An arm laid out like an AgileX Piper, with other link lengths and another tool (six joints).
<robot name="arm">
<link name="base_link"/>
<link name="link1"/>
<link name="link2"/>
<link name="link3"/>
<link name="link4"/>
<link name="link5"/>
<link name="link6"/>
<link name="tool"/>
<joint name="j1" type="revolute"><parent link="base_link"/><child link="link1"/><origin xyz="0.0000 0.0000 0.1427" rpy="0.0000 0.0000 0.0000"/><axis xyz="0 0 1"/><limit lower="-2.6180" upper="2.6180"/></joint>
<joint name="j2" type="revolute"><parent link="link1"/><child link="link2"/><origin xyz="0.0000 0.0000 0.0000" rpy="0.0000 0.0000 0.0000"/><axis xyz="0 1 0"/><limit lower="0.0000" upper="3.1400"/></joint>
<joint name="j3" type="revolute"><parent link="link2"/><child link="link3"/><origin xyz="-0.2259 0.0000 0.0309" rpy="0.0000 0.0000 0.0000"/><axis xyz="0 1 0"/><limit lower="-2.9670" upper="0.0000"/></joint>
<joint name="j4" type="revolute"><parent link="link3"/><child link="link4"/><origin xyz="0.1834 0.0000 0.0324" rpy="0.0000 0.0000 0.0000"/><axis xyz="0.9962 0 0.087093"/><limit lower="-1.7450" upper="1.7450"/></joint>
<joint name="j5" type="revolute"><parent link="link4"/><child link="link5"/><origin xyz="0.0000 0.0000 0.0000" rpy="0.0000 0.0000 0.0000"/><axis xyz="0 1 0"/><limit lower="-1.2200" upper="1.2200"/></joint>
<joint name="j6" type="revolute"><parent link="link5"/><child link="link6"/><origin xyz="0.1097 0.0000 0.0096" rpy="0.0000 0.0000 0.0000"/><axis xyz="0.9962 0 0.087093"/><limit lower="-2.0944" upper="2.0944"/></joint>
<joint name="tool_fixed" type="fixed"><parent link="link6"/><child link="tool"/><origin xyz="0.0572 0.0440 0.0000" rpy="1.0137 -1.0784 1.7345"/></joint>
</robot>
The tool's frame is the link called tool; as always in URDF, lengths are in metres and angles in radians.
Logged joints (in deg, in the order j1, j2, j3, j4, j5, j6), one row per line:
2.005 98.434 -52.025 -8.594 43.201 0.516
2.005 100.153 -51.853 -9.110 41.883 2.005
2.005 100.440 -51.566 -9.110 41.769 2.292
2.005 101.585 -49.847 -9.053 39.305 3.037
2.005 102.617 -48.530 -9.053 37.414 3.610
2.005 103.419 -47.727 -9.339 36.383 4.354
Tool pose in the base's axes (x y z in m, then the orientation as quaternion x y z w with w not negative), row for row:
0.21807 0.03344 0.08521 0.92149 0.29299 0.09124 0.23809
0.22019 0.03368 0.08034 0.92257 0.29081 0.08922 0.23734
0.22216 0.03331 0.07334 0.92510 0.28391 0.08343 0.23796
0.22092 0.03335 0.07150 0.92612 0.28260 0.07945 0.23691
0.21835 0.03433 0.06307 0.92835 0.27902 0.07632 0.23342
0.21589 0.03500 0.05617 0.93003 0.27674 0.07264 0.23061
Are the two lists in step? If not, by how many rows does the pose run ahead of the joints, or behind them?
The pose runs 1 row behind the joints: the pose in row i belongs to the joints in row i - 1.
